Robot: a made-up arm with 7 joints.
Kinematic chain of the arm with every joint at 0, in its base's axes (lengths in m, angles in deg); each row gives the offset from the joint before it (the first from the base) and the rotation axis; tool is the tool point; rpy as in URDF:
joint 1: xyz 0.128 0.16 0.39 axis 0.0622 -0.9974 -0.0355
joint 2: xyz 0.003 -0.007 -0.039 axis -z
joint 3: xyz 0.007 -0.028 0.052 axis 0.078 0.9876 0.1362
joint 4: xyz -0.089 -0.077 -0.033 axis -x
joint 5: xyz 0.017 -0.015 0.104 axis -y
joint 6: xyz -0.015 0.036 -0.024 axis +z
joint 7: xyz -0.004 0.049 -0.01 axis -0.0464 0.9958 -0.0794
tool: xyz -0.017 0.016 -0.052 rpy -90 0 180
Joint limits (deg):
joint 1: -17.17..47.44
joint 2: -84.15..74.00
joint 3: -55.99..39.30
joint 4: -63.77..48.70
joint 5: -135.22..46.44
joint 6: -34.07..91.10
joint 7: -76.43..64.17
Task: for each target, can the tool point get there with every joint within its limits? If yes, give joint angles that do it. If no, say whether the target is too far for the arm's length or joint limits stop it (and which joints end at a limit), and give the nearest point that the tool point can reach.
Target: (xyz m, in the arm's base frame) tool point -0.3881 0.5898 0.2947
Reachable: no: too far | nearest point -0.1285 0.2877 0.3384 | short by 0.401 m
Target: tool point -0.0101 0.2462 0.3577
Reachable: yes | joints 17.96 20.17 -47.79 13.37 -99.13 10.27 37.86
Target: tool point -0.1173 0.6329 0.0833
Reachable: no: too far | nearest point -0.0129 0.3219 0.2209 | short by 0.356 m
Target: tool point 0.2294 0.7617 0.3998
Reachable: no: too far | nearest point 0.1218 0.3445 0.3520 | short by 0.433 m
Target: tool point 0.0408 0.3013 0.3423
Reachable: yes | joints 30.37 51.12 -11.21 39.83 -52.26 77.29 -36.81
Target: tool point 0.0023 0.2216 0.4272
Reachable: yes | joints 15.98 39.62 30.51 22.19 -32.84 8.87 -15.03
